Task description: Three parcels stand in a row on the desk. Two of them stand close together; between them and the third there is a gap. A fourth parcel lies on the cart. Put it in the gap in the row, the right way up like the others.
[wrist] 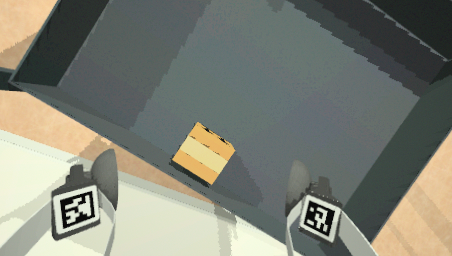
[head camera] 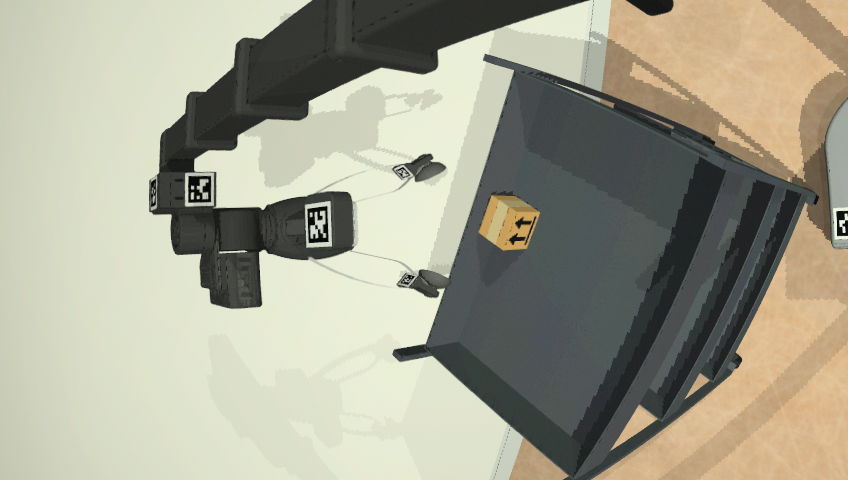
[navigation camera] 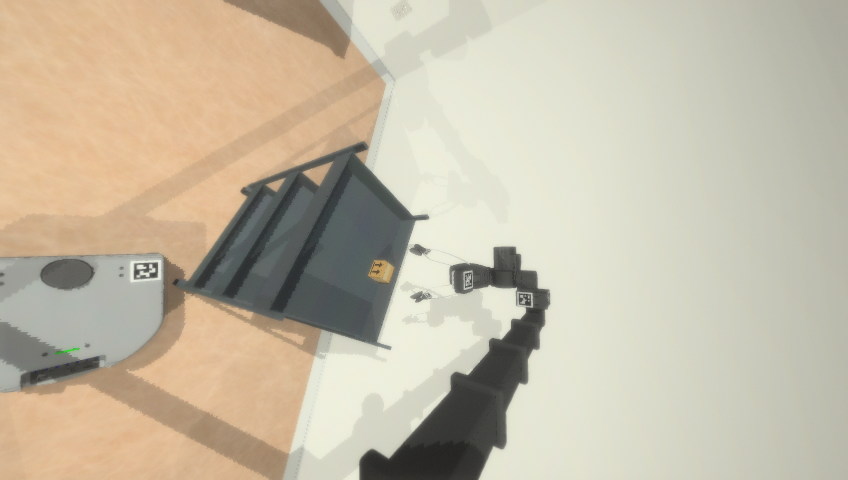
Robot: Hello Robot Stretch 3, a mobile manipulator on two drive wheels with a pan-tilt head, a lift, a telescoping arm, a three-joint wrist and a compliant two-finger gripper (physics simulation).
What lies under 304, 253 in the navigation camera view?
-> A dark grey cart.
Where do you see my gripper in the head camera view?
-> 444, 225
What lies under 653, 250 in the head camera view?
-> A dark grey cart.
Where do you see a dark grey cart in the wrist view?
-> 354, 97
